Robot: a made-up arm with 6 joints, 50 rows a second.
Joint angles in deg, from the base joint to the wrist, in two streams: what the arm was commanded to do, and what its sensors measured. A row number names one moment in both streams.
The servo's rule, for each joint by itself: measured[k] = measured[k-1] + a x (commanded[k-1-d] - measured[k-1]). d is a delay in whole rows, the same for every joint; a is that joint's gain. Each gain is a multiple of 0.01, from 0.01 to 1. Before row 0 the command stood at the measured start. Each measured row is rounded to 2 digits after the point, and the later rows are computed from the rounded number. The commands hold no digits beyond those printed.
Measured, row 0:
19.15, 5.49, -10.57, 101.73, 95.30, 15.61
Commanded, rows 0 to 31:
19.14, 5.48, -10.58, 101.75, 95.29, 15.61
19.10, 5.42, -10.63, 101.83, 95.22, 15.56
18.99, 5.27, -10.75, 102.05, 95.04, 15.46
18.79, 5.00, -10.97, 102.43, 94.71, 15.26
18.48, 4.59, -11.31, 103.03, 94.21, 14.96
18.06, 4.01, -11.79, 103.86, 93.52, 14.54
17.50, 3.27, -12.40, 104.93, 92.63, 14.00
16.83, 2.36, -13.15, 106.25, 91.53, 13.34
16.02, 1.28, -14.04, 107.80, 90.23, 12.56
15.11, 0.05, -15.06, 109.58, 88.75, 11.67
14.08, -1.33, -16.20, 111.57, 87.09, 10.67
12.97, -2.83, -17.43, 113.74, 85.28, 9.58
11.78, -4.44, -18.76, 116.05, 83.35, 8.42
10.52, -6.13, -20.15, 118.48, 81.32, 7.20
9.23, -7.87, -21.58, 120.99, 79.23, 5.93
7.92, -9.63, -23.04, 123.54, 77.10, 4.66
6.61, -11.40, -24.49, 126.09, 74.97, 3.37
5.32, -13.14, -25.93, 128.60, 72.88, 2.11
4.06, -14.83, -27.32, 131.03, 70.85, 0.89
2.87, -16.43, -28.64, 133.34, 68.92, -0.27
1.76, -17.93, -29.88, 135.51, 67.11, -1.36
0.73, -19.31, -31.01, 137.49, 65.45, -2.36
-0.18, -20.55, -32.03, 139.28, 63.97, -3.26
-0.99, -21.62, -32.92, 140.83, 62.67, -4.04
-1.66, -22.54, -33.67, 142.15, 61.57, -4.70
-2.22, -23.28, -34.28, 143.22, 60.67, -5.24
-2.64, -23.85, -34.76, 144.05, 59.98, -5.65
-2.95, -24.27, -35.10, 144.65, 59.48, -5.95
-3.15, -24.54, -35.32, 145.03, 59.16, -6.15
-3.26, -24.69, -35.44, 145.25, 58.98, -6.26
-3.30, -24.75, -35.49, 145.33, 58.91, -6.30
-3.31, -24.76, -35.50, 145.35, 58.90, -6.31
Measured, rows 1 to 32:
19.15, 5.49, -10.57, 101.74, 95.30, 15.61
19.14, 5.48, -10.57, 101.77, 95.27, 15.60
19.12, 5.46, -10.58, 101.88, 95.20, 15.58
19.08, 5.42, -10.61, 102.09, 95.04, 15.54
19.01, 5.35, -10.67, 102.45, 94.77, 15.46
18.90, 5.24, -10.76, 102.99, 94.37, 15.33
18.73, 5.08, -10.89, 103.73, 93.81, 15.14
18.50, 4.86, -11.07, 104.69, 93.08, 14.89
18.20, 4.57, -11.31, 105.87, 92.17, 14.56
17.83, 4.21, -11.61, 107.28, 91.08, 14.16
17.38, 3.77, -11.98, 108.91, 89.80, 13.67
16.85, 3.24, -12.42, 110.75, 88.35, 13.10
16.24, 2.63, -12.93, 112.76, 86.75, 12.44
15.55, 1.93, -13.51, 114.93, 85.01, 11.71
14.79, 1.15, -14.16, 117.23, 83.16, 10.90
13.97, 0.29, -14.87, 119.63, 81.22, 10.03
13.09, -0.65, -15.64, 122.08, 79.22, 9.10
12.16, -1.65, -16.46, 124.56, 77.19, 8.12
11.19, -2.70, -17.33, 127.02, 75.16, 7.11
10.19, -3.80, -18.23, 129.42, 73.16, 6.08
9.18, -4.93, -19.16, 131.73, 71.22, 5.04
8.17, -6.08, -20.11, 133.92, 69.37, 4.00
7.17, -7.24, -21.06, 135.96, 67.64, 2.98
6.19, -8.39, -22.01, 137.81, 66.05, 2.00
5.25, -9.52, -22.94, 139.46, 64.62, 1.06
4.35, -10.62, -23.85, 140.89, 63.36, 0.18
3.51, -11.68, -24.72, 142.09, 62.28, -0.64
2.73, -12.69, -25.55, 143.06, 61.38, -1.38
2.02, -13.64, -26.33, 143.81, 60.67, -2.05
1.39, -14.52, -27.06, 144.36, 60.13, -2.64
0.83, -15.34, -27.73, 144.73, 59.74, -3.15
0.33, -16.09, -28.35, 144.97, 59.47, -3.59
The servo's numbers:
d 0
a 0.12 0.08 0.08 0.38 0.32 0.14

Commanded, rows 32 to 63:
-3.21, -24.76, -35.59, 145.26, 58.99, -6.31
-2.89, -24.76, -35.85, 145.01, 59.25, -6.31
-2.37, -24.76, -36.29, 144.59, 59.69, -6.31
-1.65, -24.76, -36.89, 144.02, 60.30, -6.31
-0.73, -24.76, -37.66, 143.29, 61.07, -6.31
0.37, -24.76, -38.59, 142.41, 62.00, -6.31
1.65, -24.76, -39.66, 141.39, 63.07, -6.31
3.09, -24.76, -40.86, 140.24, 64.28, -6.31
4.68, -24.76, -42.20, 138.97, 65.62, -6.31
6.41, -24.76, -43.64, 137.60, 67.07, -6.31
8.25, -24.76, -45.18, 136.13, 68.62, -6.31
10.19, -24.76, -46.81, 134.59, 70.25, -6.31
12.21, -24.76, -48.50, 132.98, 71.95, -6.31
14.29, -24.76, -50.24, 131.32, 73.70, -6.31
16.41, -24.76, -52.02, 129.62, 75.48, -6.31
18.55, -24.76, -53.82, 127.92, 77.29, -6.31
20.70, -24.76, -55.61, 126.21, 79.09, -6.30
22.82, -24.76, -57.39, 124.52, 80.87, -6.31
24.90, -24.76, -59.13, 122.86, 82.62, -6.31
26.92, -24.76, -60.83, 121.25, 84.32, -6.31
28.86, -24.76, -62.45, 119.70, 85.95, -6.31
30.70, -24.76, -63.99, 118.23, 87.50, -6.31
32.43, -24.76, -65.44, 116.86, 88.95, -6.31
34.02, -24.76, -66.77, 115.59, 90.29, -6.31
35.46, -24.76, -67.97, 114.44, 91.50, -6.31
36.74, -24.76, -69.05, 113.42, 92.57, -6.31
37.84, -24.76, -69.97, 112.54, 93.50, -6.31
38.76, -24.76, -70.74, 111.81, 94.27, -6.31
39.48, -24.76, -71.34, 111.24, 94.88, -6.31
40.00, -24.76, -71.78, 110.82, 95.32, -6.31
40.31, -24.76, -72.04, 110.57, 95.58, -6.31
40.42, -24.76, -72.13, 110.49, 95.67, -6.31
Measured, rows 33 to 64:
-0.09, -16.78, -28.93, 145.08, 59.32, -3.97
-0.43, -17.42, -29.48, 145.05, 59.30, -4.30
-0.66, -18.01, -30.02, 144.88, 59.42, -4.58
-0.78, -18.55, -30.57, 144.55, 59.70, -4.82
-0.77, -19.05, -31.14, 144.07, 60.14, -5.03
-0.63, -19.51, -31.74, 143.44, 60.74, -5.21
-0.36, -19.93, -32.37, 142.66, 61.49, -5.36
0.05, -20.32, -33.05, 141.74, 62.38, -5.49
0.61, -20.68, -33.78, 140.69, 63.42, -5.60
1.31, -21.01, -34.57, 139.52, 64.59, -5.70
2.14, -21.31, -35.42, 138.23, 65.88, -5.79
3.11, -21.59, -36.33, 136.85, 67.28, -5.86
4.20, -21.84, -37.30, 135.38, 68.77, -5.92
5.41, -22.07, -38.34, 133.84, 70.35, -5.97
6.73, -22.29, -39.43, 132.24, 71.99, -6.02
8.15, -22.49, -40.58, 130.60, 73.69, -6.06
9.66, -22.67, -41.78, 128.93, 75.42, -6.09
11.24, -22.84, -43.03, 127.25, 77.16, -6.12
12.88, -22.99, -44.32, 125.58, 78.91, -6.15
14.56, -23.13, -45.64, 123.93, 80.64, -6.17
16.28, -23.26, -46.98, 122.32, 82.34, -6.19
18.01, -23.38, -48.34, 120.77, 83.99, -6.21
19.74, -23.49, -49.71, 119.28, 85.58, -6.22
21.45, -23.59, -51.07, 117.88, 87.09, -6.23
23.13, -23.68, -52.42, 116.57, 88.50, -6.24
24.76, -23.77, -53.75, 115.37, 89.80, -6.25
26.33, -23.85, -55.05, 114.29, 90.98, -6.26
27.82, -23.92, -56.31, 113.35, 92.03, -6.27
29.22, -23.99, -57.51, 112.55, 92.94, -6.28
30.51, -24.05, -58.65, 111.89, 93.70, -6.28
31.69, -24.11, -59.72, 111.39, 94.30, -6.28
32.74, -24.16, -60.71, 111.05, 94.74, -6.28

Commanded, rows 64 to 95:
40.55, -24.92, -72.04, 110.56, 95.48, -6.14
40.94, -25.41, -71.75, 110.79, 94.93, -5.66
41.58, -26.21, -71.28, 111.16, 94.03, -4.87
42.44, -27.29, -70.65, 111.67, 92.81, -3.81
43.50, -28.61, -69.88, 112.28, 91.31, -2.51
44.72, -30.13, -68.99, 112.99, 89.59, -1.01
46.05, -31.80, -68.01, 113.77, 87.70, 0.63
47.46, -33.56, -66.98, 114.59, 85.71, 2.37
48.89, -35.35, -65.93, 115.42, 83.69, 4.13
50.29, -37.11, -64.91, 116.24, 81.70, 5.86
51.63, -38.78, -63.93, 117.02, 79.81, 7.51
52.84, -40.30, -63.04, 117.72, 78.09, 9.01
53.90, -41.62, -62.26, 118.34, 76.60, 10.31
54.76, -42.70, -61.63, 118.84, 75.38, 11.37
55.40, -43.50, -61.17, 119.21, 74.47, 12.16
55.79, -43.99, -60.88, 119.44, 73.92, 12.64
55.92, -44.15, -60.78, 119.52, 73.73, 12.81
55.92, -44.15, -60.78, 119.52, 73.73, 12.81
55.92, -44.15, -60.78, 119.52, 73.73, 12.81
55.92, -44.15, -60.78, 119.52, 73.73, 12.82
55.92, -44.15, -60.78, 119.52, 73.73, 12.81
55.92, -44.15, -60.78, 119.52, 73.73, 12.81
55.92, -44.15, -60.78, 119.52, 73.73, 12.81
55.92, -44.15, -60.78, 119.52, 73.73, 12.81
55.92, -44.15, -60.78, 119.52, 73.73, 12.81
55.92, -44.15, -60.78, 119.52, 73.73, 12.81
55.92, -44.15, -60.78, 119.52, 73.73, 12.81
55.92, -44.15, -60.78, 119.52, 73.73, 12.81
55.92, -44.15, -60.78, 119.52, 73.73, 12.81
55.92, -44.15, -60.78, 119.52, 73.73, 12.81
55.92, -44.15, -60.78, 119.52, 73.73, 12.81
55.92, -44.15, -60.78, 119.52, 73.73, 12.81
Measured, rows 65 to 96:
33.68, -24.22, -61.62, 110.86, 94.98, -6.26
34.55, -24.32, -62.43, 110.83, 94.96, -6.18
35.39, -24.47, -63.14, 110.96, 94.66, -6.00
36.24, -24.70, -63.74, 111.23, 94.07, -5.69
37.11, -25.01, -64.23, 111.63, 93.19, -5.24
38.02, -25.42, -64.61, 112.15, 92.04, -4.65
38.98, -25.93, -64.88, 112.77, 90.65, -3.91
40.00, -26.54, -65.05, 113.46, 89.07, -3.03
41.07, -27.24, -65.12, 114.20, 87.35, -2.03
42.18, -28.03, -65.10, 114.98, 85.54, -0.93
43.31, -28.89, -65.01, 115.76, 83.71, 0.25
44.45, -29.80, -64.85, 116.50, 81.91, 1.48
45.58, -30.75, -64.64, 117.20, 80.21, 2.72
46.68, -31.71, -64.40, 117.82, 78.66, 3.93
47.73, -32.65, -64.14, 118.35, 77.32, 5.08
48.70, -33.56, -63.88, 118.76, 76.23, 6.14
49.57, -34.41, -63.63, 119.05, 75.43, 7.07
50.33, -35.19, -63.40, 119.23, 74.89, 7.87
51.00, -35.91, -63.19, 119.34, 74.52, 8.56
51.59, -36.57, -63.00, 119.41, 74.27, 9.16
52.11, -37.18, -62.82, 119.45, 74.10, 9.67
52.57, -37.74, -62.66, 119.48, 73.98, 10.11
52.97, -38.25, -62.51, 119.50, 73.90, 10.49
53.32, -38.72, -62.37, 119.51, 73.85, 10.81
53.63, -39.15, -62.24, 119.51, 73.81, 11.09
53.90, -39.55, -62.12, 119.51, 73.78, 11.33
54.14, -39.92, -62.01, 119.51, 73.76, 11.54
54.35, -40.26, -61.91, 119.51, 73.75, 11.72
54.54, -40.57, -61.82, 119.51, 73.74, 11.87
54.71, -40.86, -61.74, 119.51, 73.74, 12.00
54.86, -41.12, -61.66, 119.51, 73.74, 12.11
54.99, -41.36, -61.59, 119.51, 73.74, 12.21

